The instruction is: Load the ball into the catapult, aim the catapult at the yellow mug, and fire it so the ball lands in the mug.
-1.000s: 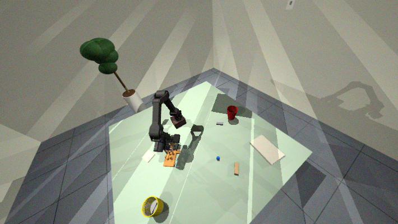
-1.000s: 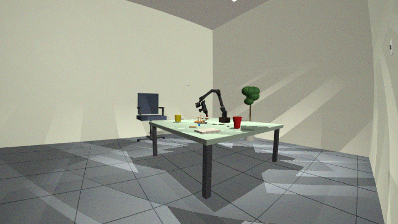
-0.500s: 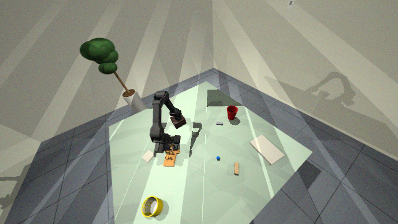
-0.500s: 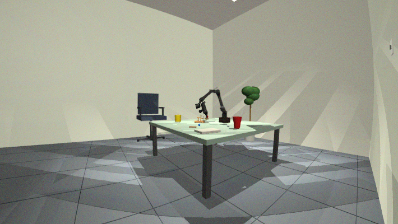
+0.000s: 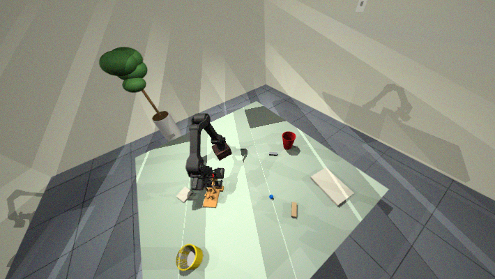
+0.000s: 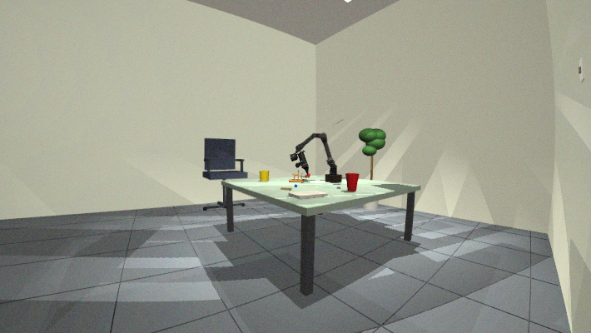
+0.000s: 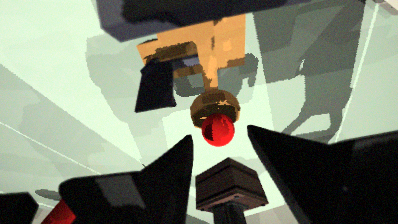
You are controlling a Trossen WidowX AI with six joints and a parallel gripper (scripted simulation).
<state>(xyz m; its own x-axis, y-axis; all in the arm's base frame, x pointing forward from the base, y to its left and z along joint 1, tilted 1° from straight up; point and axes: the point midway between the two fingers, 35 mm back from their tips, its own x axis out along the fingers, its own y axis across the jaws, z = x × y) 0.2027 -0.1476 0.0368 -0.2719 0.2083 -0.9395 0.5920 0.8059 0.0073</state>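
Right now my gripper tip is 10 mm above the red ball. The rest, counted from my gripper tip: blue ball (290 mm ahead, 240 mm to the left, 60 mm below); white card (220 mm to the right, 70 mm below, 30 mm behind); orange catapult (60 mm ahead, 20 mm to the right, 20 mm below).
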